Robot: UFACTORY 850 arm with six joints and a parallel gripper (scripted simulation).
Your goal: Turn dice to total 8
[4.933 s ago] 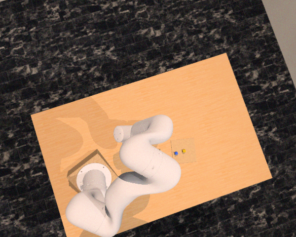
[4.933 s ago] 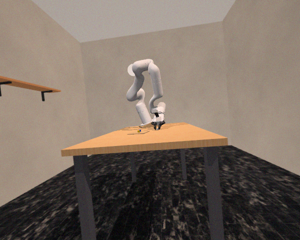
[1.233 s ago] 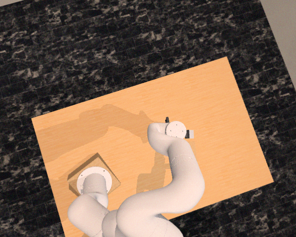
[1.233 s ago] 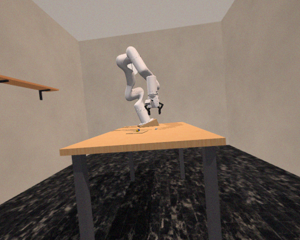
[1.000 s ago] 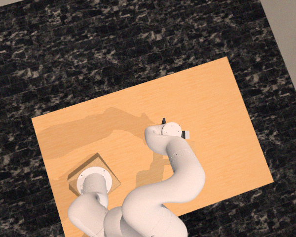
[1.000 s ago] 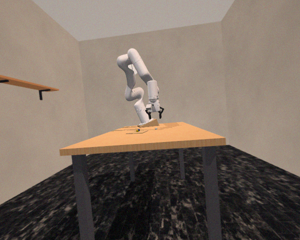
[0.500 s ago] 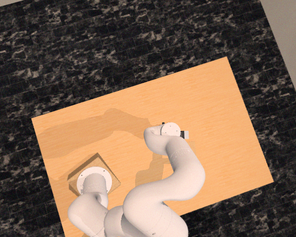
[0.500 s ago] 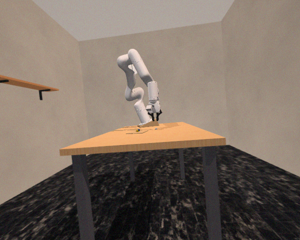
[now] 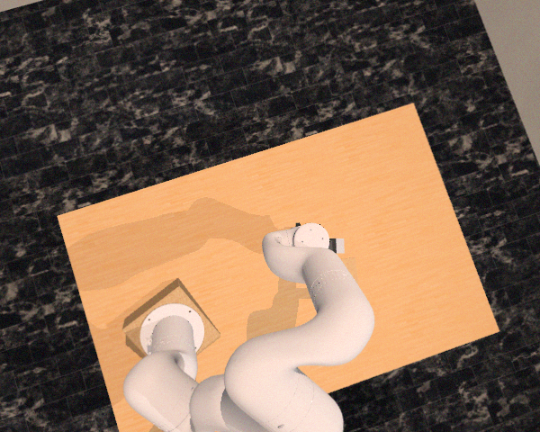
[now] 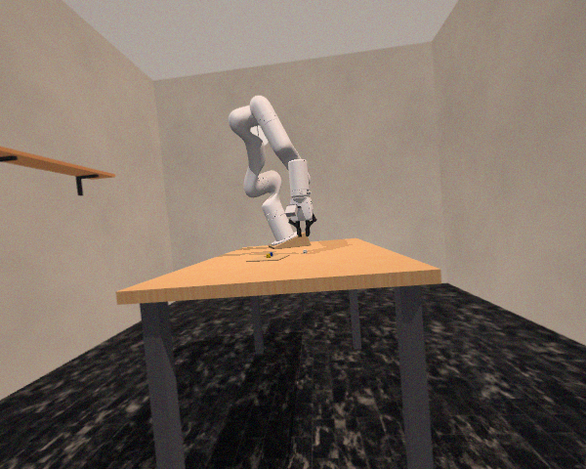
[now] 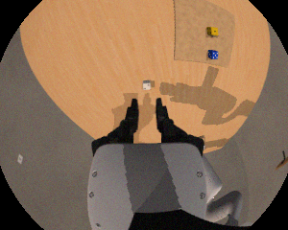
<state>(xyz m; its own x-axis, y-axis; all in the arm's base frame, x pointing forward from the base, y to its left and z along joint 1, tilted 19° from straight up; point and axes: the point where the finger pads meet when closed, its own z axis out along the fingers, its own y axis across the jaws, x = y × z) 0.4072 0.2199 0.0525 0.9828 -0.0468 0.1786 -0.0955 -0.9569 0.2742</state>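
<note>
My gripper is now 90 mm above the white die. From my hand the other things lie so: tan mat (110 mm ahead, 130 mm to the right, 90 mm below); then blue die (70 mm ahead, 140 mm to the right, 80 mm below); then yellow die (110 mm ahead, 130 mm to the right, 80 mm below).
</note>
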